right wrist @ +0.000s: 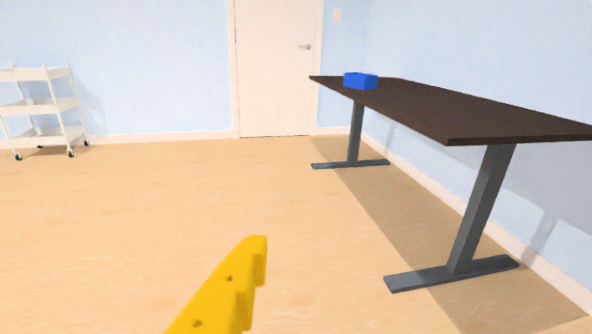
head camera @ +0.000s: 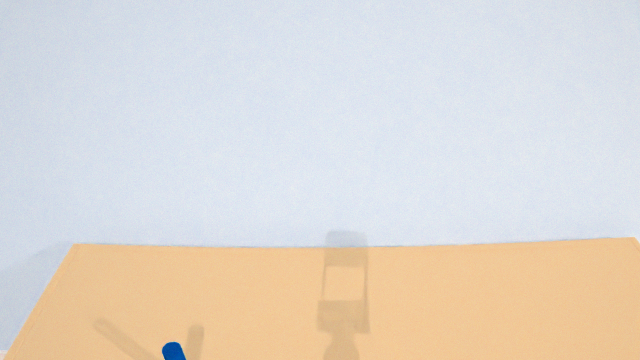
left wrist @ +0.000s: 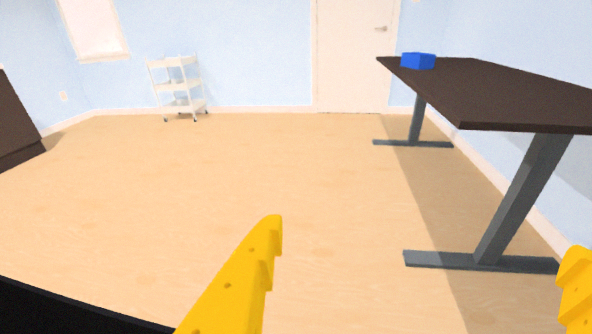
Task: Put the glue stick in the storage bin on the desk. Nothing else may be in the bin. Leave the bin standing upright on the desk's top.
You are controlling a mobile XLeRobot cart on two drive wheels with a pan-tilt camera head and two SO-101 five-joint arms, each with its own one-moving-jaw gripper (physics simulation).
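Places are measured from the left arm's base along level axes (x back, y right, z up), in millimetres.
Pixels of known places: left hand at its tool point: [left wrist: 281,229]; right hand at its tool point: [right wrist: 265,254].
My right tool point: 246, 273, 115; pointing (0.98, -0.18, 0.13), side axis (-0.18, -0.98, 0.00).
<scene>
For each thing: its middle in the pictures, then the offset to it from my right tool point, as dx, dy, dz. "pt": a spot on its surface instead. Level surfaces: height alone.
- glue stick at a spot on its surface: [head camera: 174,351] pt -611, -324, -181
- blue storage bin at the middle of its body: [right wrist: 360,80] [left wrist: 417,60] +1475, -665, -132
- dark desk at its surface level: dz -169
- wooden shelf unit's top at its surface level: dz -279
The blue cap of the glue stick [head camera: 174,351] shows at the bottom edge of the head view, left of the middle, above the light wooden shelf top; its lower part is cut off by the frame. The blue storage bin [left wrist: 418,60] [right wrist: 360,80] stands upright near the far end of the dark desk [left wrist: 500,95] [right wrist: 450,112]; its inside is hidden. My left gripper [left wrist: 420,240] is open, a wide gap between its two yellow jaws, with nothing between them. My right gripper is open: one notched yellow jaw shows in the right wrist view. Both are far from the bin.
The wooden shelf unit's top [head camera: 450,300] lies against the blue wall, with robot shadows across it. A white cart [left wrist: 180,84] [right wrist: 61,106] stands by the far wall, left of the door [left wrist: 350,60] [right wrist: 275,70]. The desk's grey legs and feet stand on the floor at the right.
</scene>
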